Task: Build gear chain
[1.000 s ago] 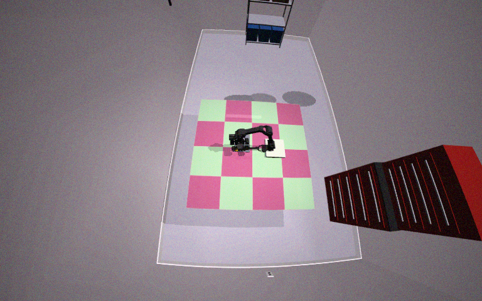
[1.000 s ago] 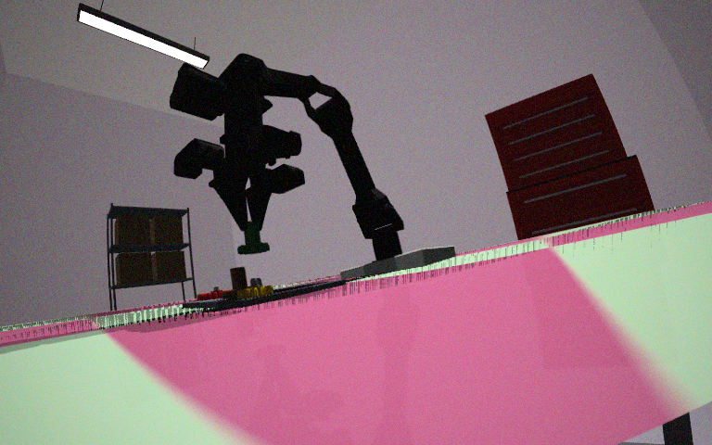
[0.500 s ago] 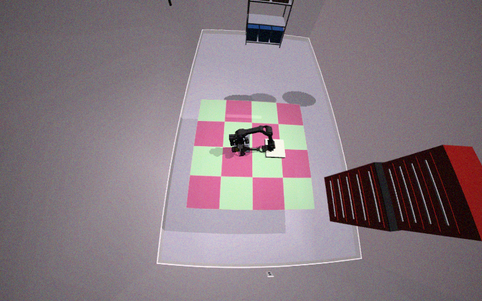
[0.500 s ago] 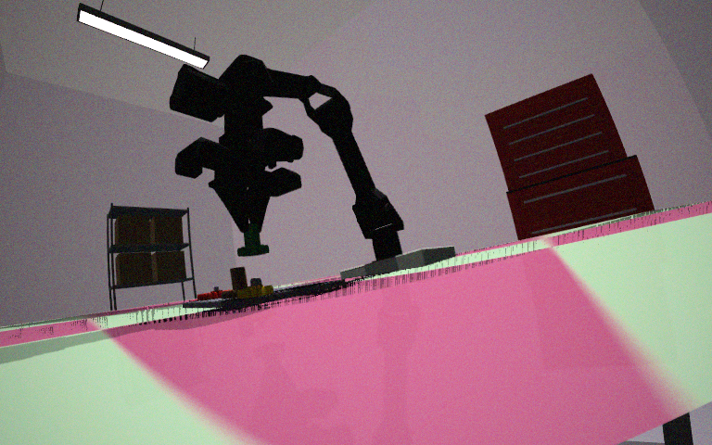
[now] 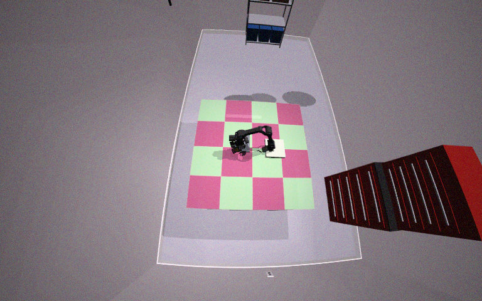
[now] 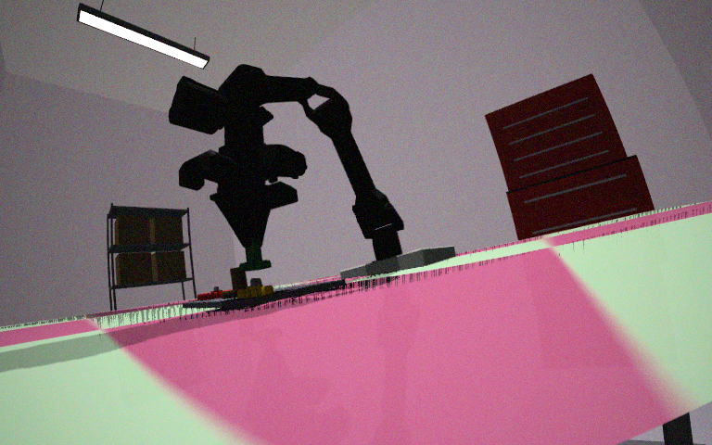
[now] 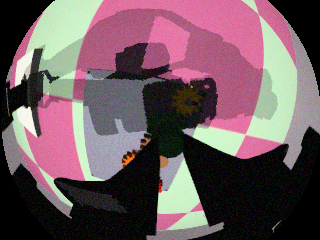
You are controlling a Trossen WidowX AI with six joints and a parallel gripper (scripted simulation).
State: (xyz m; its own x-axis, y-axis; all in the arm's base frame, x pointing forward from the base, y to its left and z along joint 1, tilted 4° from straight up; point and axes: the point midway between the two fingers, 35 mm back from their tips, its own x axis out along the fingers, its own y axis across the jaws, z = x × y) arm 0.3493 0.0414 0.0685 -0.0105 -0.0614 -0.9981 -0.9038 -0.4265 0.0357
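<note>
Right now my gripper tip is 50 mm above the yellow gear, 30 mm to the right of it and 20 mm short of it. Also, from my gripper tip: green gear: 10 mm below; grey board: 70 mm below, 60 mm to the right, 30 mm behind; brown gear: 50 mm below, 40 mm to the right, 10 mm ahead.
</note>
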